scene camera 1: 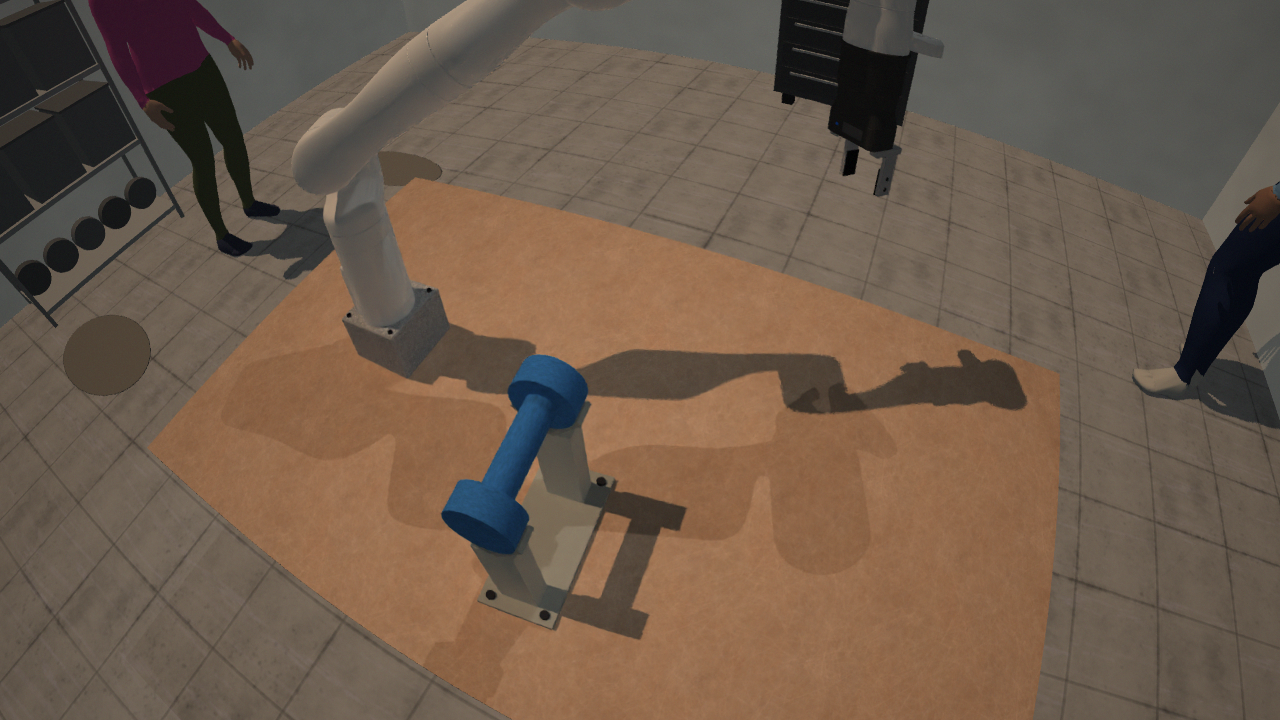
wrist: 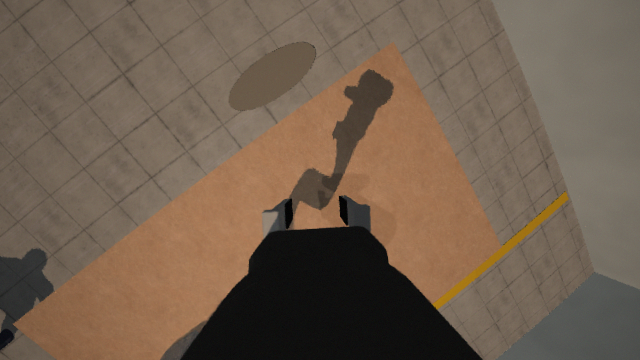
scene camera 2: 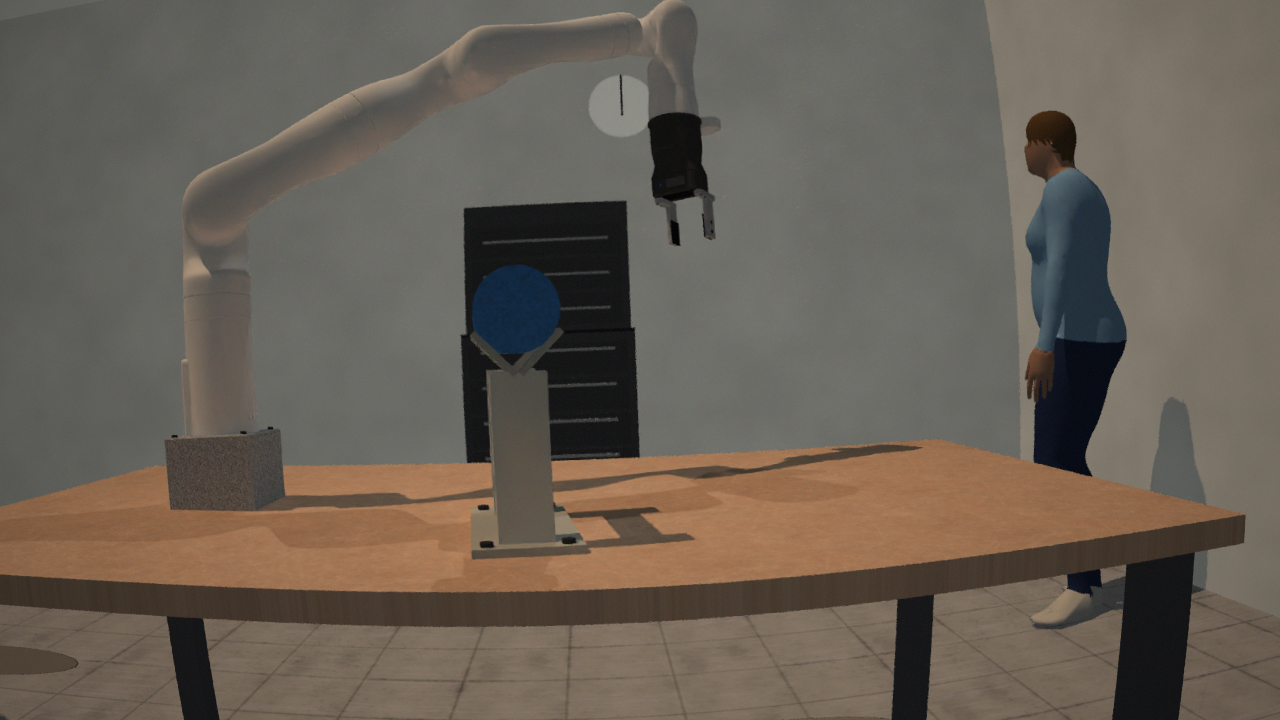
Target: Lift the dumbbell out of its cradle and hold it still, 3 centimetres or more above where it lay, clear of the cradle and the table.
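Places are measured from the arm's base along level axes (x back, y left, z down), in centimetres.
Pixels of known places: gripper, fingertip midpoint: (scene camera 1: 863,184) (wrist: 316,207) (scene camera 2: 692,241); arm's base at its link origin: (scene camera 1: 388,306) (scene camera 2: 225,433).
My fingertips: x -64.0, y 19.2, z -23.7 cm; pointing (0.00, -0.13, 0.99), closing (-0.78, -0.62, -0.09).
Ahead of a thing's pixels: the offset from my fingertips to its middle. Level surfaces: height alone.
A blue dumbbell @[dx +26.7, dy -41.2, dz +11.5 cm] (scene camera 1: 517,450) (scene camera 2: 516,308) lies level in its cradle, one round head over each post; in the second scene view its near end disc shows. The pale cradle @[dx +26.7, dy -41.2, dz +22.9 cm] (scene camera 1: 567,528) (scene camera 2: 521,456) has two upright posts with V-shaped tops on a base plate bolted to the table @[dz +32.6 cm] (scene camera 1: 939,573) (scene camera 2: 895,519) (wrist: 190,240). My gripper (scene camera 1: 866,170) (scene camera 2: 692,234) (wrist: 316,207) is open and empty. It points down, high above the table, well apart from the dumbbell and to its right in the second scene view. The dumbbell does not show in the wrist view.
The arm's grey base block (scene camera 1: 407,335) (scene camera 2: 223,470) stands at the table's left. A dark drawer cabinet (scene camera 1: 810,53) (scene camera 2: 550,268) stands behind the table. One person (scene camera 2: 1074,259) stands beyond the right edge. Another person (scene camera 1: 170,53) stands at the left near a storage rack.
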